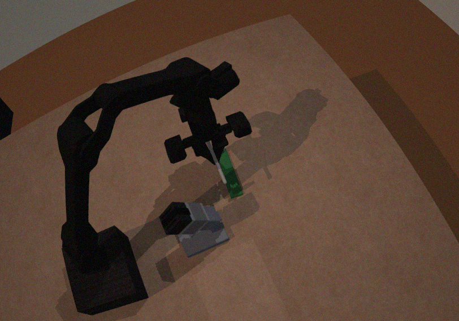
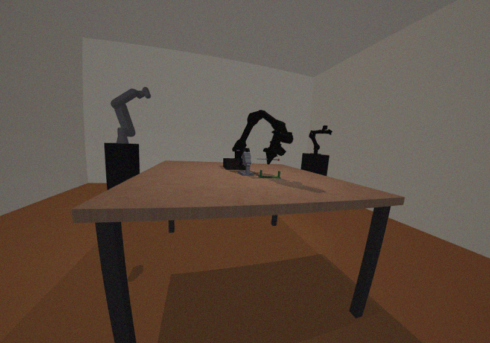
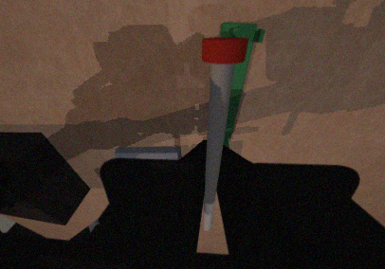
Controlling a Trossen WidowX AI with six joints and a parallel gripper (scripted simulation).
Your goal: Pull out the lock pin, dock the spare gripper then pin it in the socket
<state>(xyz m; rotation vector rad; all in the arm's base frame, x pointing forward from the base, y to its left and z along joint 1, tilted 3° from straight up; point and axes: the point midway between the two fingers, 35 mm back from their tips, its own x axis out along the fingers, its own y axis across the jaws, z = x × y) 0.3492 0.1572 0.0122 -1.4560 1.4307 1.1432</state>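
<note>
Right now my gripper tip is 7 cm past the grey mount, 12 cm to the left of it and 3 cm above it. Round my gripper tip: spare gripper (9 cm behind, 13 cm to the right, 3 cm above); green cradle (2 cm ahead, 1 cm to the left, 6 cm below).
</note>
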